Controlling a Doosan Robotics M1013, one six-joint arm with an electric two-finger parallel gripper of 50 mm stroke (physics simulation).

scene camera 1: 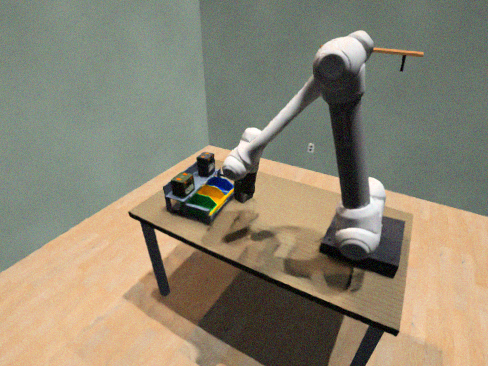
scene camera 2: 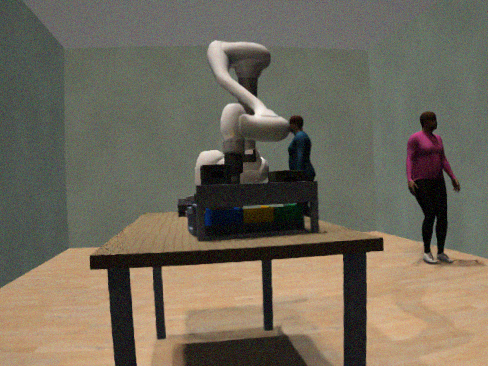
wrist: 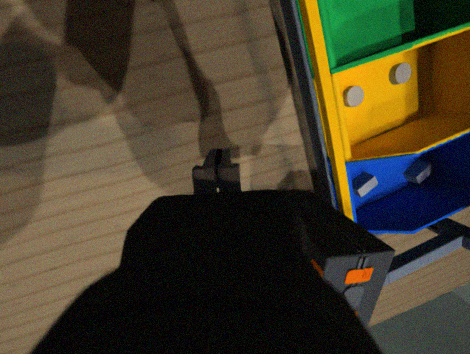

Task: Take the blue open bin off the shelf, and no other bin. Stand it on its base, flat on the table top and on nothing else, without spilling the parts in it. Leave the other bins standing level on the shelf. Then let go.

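Frame: origin at the arm's base, x ahead, y left, z up, level; centimetres.
Seen in the pictures: gripper, fingertip midpoint: (scene camera 1: 242,202) (wrist: 220,161).
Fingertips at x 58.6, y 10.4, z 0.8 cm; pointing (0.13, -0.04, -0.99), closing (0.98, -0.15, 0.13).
Observation:
A point is followed by its place in that frame.
The blue bin (scene camera 1: 220,184) {x 83.3, y -2.3, z -2.9 cm} (scene camera 2: 223,219) {x 90.3, y 1.8, z -1.5 cm} (wrist: 395,207) {x 81.1, y -2.7, z -2.9 cm} sits on the shelf (scene camera 2: 257,193) {x 97.9, y 11.9, z 6.5 cm} at one end of the row, with blocky grey parts in it. The yellow bin (scene camera 1: 210,192) {x 83.0, y 7.7, z -3.0 cm} (scene camera 2: 258,214) {x 89.1, y 13.2, z -0.6 cm} (wrist: 380,120) {x 80.8, y 9.3, z -5.7 cm} is beside it, then the green bin (scene camera 1: 201,202) {x 81.5, y 17.6, z -3.7 cm} (scene camera 2: 288,215) {x 87.5, y 23.4, z -1.5 cm} (wrist: 370,30) {x 79.1, y 19.9, z -5.7 cm}. A yellow bar (wrist: 331,120) {x 69.6, y 11.6, z -0.1 cm} runs along the bins' front. My gripper (wrist: 220,161) {x 58.6, y 10.4, z 0.8 cm} is shut with nothing between its fingers. In the wrist view it is over the table, left of the shelf's front edge and apart from the blue bin. In scene camera 1, its fingertips are hard to make out.
A dark box (wrist: 377,270) {x 68.9, y -0.3, z 6.4 cm} with an orange latch stands close beside my gripper, near the blue bin's end. Two dark boxes (scene camera 1: 183,185) {x 84.2, y 26.6, z 11.4 cm} (scene camera 1: 205,164) {x 88.7, y 3.6, z 12.0 cm} stand on the shelf's upper board. A grey bar (wrist: 430,256) {x 81.7, y -7.6, z 1.9 cm} shows beyond the blue bin. Two people (scene camera 2: 300,152) (scene camera 2: 428,160) stand beyond the table.

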